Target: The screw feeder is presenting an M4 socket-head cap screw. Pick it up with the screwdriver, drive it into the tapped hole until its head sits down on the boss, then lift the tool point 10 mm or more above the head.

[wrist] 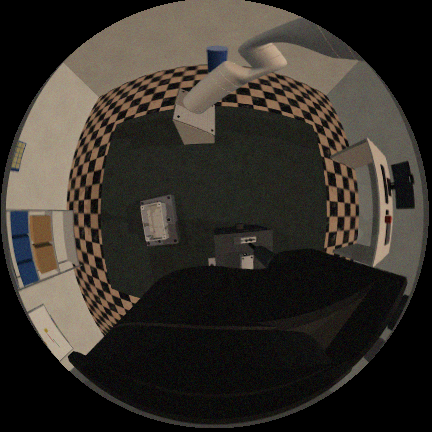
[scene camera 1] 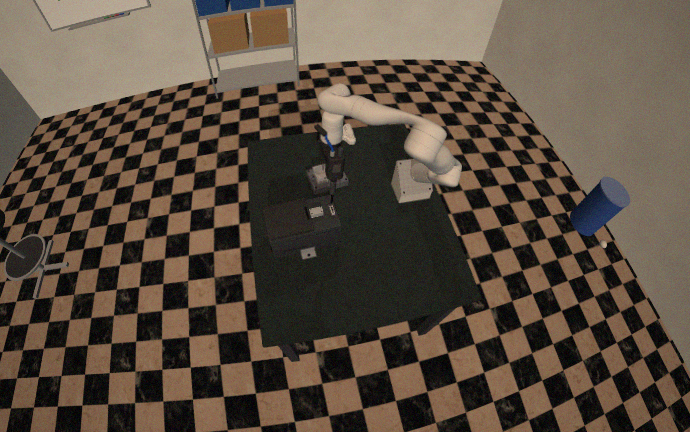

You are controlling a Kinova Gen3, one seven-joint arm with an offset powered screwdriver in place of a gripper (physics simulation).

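Observation:
The screw feeder (scene camera 1: 300, 223) (wrist: 227, 245) is a dark box on the table, with a small light pick-up plate (scene camera 1: 332, 209) (wrist: 248, 240) on top. My screwdriver (scene camera 1: 332, 200) (wrist: 251, 245) points down, its thin bit's tip at or just above this plate. The M4 screw is too small to make out, and I cannot tell whether it is on the bit. The light casting (wrist: 156, 222) sits on a grey fixture (scene camera 1: 313, 180) (wrist: 172, 220) away from the feeder, partly behind the tool in the scene view. Its tapped hole cannot be made out.
The arm's base stands on a pale pedestal block (scene camera 1: 411, 188) (wrist: 199, 134) at the right of the dark table (scene camera 1: 376, 284) (wrist: 260, 165). A second light plate (scene camera 1: 316, 211) (wrist: 247, 261) sits on the feeder top. A small light tab (scene camera 1: 308, 252) (wrist: 212, 261) juts from its side.

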